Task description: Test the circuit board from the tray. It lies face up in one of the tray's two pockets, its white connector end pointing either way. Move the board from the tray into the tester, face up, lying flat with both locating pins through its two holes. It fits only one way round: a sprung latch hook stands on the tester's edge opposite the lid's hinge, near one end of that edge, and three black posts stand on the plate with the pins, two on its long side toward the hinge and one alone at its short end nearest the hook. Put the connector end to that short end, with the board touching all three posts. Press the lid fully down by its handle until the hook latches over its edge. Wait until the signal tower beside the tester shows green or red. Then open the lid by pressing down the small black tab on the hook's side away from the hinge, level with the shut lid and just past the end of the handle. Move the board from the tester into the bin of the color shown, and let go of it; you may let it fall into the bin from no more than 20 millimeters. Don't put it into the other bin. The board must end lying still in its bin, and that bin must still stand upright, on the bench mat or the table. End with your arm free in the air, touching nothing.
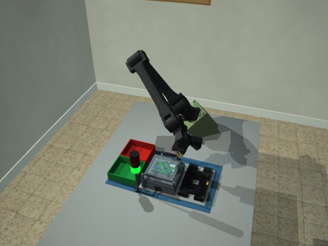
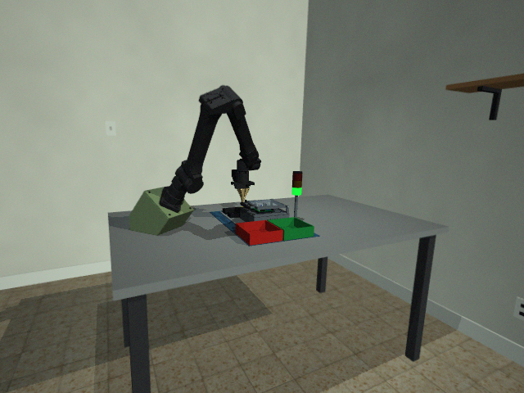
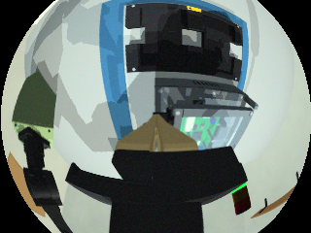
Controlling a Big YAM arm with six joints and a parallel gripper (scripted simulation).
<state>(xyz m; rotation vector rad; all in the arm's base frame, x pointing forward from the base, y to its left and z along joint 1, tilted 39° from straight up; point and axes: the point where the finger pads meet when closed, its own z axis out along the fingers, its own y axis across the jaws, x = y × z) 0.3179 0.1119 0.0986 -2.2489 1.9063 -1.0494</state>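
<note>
Now: hand 10 mm short of the latch hook and 10 mm above it. Also, from my hand: tester plate 80 mm ahead, 50 mm to the right, 30 mm below; green circuit board 80 mm ahead, 60 mm to the right, 30 mm below; clear lid 80 mm ahead, 60 mm to the right, 10 mm below.
</note>
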